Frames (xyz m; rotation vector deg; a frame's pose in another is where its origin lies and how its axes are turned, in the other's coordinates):
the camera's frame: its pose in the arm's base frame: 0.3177 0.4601 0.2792 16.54 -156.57 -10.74
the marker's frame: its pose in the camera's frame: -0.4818 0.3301 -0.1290 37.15 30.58 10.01
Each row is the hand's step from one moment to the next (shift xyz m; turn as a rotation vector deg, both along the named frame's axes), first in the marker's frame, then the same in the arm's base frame.
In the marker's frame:
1: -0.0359 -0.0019 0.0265 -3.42 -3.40 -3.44
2: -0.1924 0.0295 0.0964 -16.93 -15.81 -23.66
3: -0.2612 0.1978 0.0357 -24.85 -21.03 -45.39
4: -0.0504 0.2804 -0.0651 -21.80 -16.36 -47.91
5: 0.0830 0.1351 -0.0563 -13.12 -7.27 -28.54
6: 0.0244 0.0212 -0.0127 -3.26 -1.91 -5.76
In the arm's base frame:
1: 0.0076 -0.0194 -0.0395 5.78 -1.08 0.68
2: 0.0545 -0.0456 -0.2052 32.50 -0.75 6.31
3: 0.0744 0.1214 -0.2973 53.70 6.75 13.81
4: -0.0326 0.2626 -0.1240 51.50 12.25 15.38
5: -0.0709 0.1490 0.0329 29.81 9.31 8.00
6: -0.0162 0.0265 0.0156 6.59 1.47 1.35

